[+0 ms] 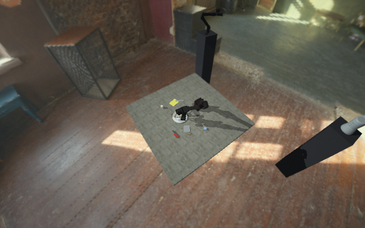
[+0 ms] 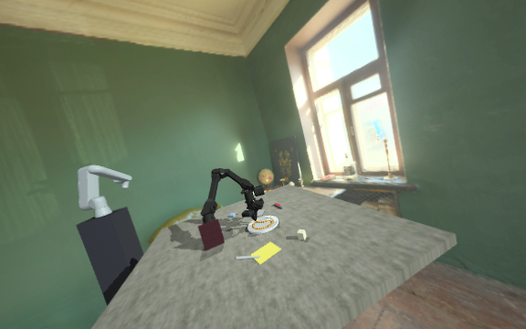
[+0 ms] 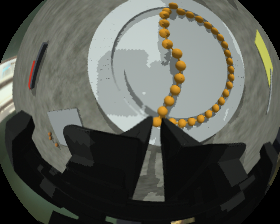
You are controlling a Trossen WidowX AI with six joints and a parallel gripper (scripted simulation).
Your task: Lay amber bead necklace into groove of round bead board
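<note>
My gripper tip is 5 cm to the left of the board, 4 cm short of it and 2 cm above it. The rest, counted from my gripper tip: red tool 21 cm ahead, 16 cm to the left, 1 cm below; grey square 15 cm to the left, 5 cm ahead, 2 cm below; small blue piece 27 cm to the left, 15 cm behind, 1 cm below.
</note>
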